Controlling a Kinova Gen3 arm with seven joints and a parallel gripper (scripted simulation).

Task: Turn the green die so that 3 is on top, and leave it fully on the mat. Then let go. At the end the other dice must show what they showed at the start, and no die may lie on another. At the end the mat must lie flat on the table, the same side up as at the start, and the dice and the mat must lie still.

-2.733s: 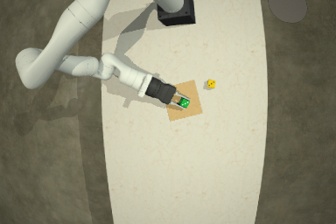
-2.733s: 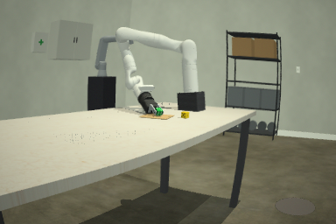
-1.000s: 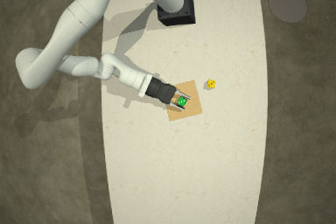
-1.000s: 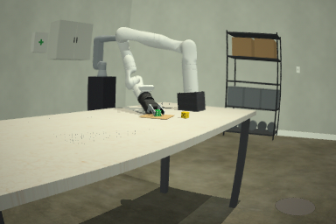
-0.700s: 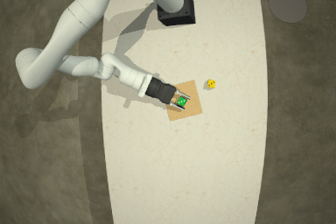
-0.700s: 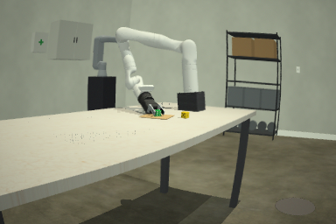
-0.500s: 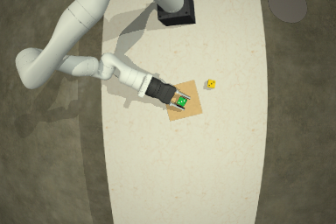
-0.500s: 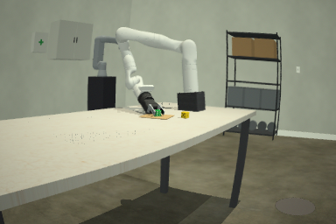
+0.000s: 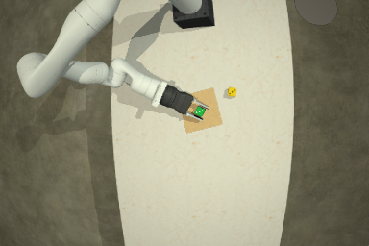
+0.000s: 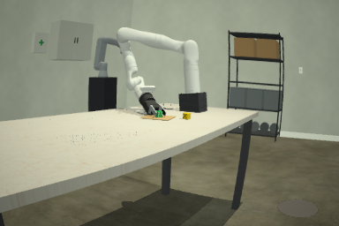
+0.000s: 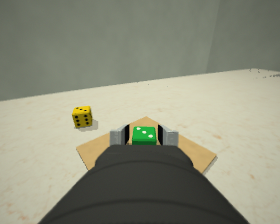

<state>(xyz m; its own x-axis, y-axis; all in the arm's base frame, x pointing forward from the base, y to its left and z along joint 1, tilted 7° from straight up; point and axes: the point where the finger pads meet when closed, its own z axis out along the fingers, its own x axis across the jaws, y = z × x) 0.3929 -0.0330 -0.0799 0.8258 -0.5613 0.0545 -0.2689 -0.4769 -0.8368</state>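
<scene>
My gripper is now 1 cm above the green die. The rest, counted from my hand: white die 14 cm to the right, 11 cm behind, 1 cm below; yellow die 12 cm to the left, 6 cm behind, 1 cm below; tan mat 3 cm below, 1 cm to the right.
</scene>
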